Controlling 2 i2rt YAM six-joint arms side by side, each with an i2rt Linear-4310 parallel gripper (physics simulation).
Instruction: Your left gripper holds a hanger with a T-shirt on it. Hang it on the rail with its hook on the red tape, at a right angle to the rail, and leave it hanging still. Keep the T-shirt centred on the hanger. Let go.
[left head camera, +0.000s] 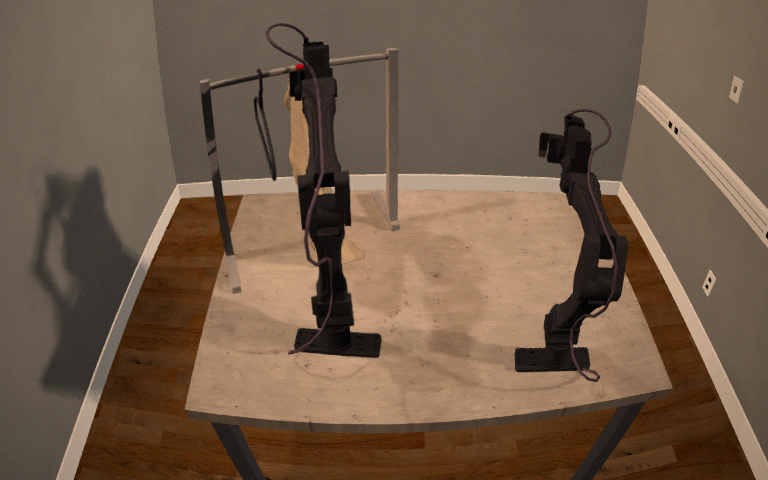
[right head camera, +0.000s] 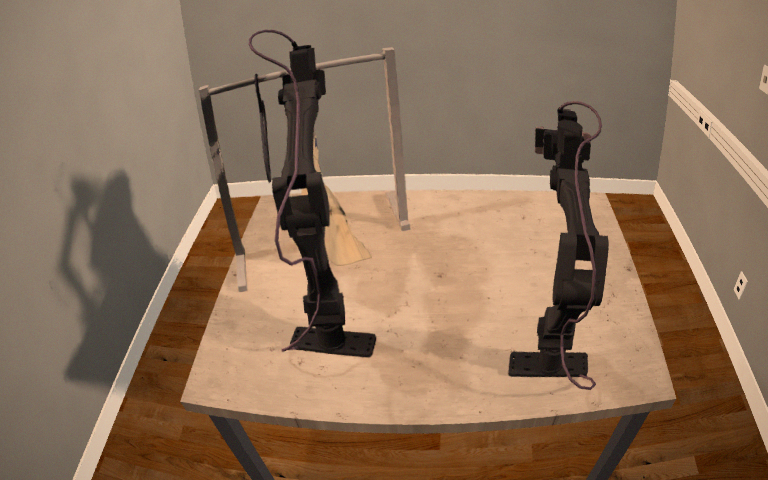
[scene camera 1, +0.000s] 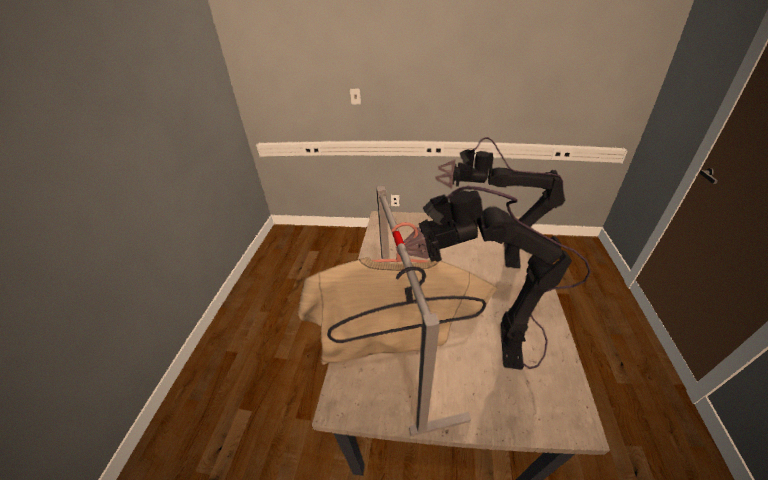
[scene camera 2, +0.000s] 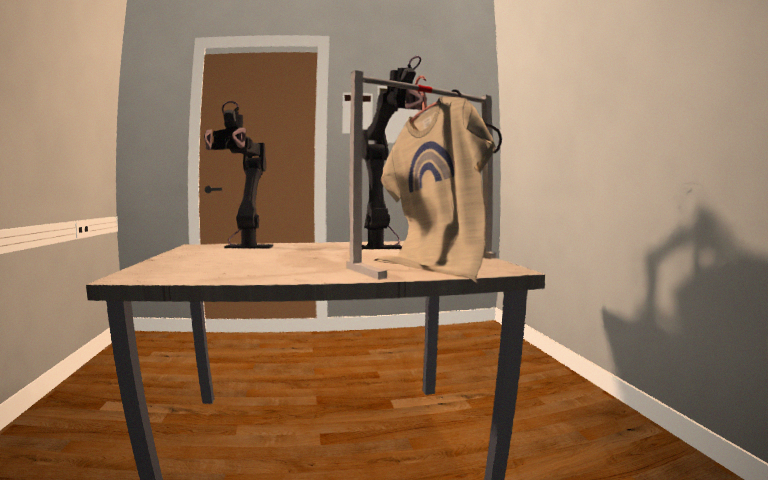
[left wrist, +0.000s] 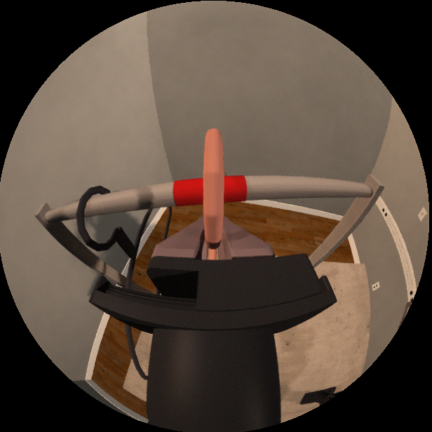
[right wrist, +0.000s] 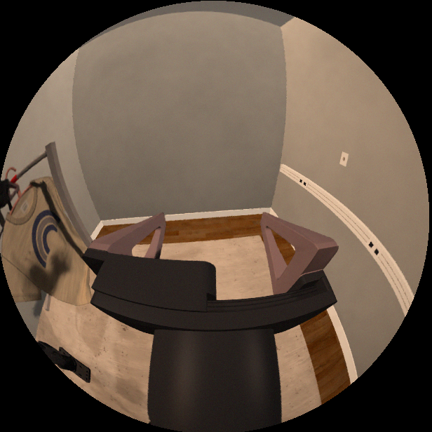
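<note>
My left gripper (scene camera 1: 403, 250) (left wrist: 212, 216) (scene camera 2: 421, 101) is shut on the pink hanger (scene camera 1: 405, 224) (left wrist: 213, 165), just below its hook. The hook crosses near the middle of the red tape (left wrist: 235, 189) (scene camera 1: 398, 238) (scene camera 2: 425, 88) (left head camera: 299, 66), about square to the rail (left wrist: 300, 186) (scene camera 1: 387, 210) (scene camera 2: 376, 82). Its top arches above the rail; whether it touches is unclear. The beige T-shirt (scene camera 2: 419, 220) (scene camera 1: 351, 294) (right head camera: 346, 243) (right wrist: 20, 255), with a rainbow print, hangs on the hanger below the rail. My right gripper (right wrist: 212, 217) (scene camera 1: 437, 173) (scene camera 2: 224, 138) is open and empty, far from the rail.
A black hanger (scene camera 1: 378, 309) (left wrist: 81, 220) (left head camera: 263, 121) hangs on the rail beside the T-shirt. The rack's uprights (left head camera: 391, 135) (scene camera 1: 428, 373) (scene camera 2: 356, 169) stand on the table (left head camera: 441, 384) (scene camera 1: 526, 418) at the rail's two ends.
</note>
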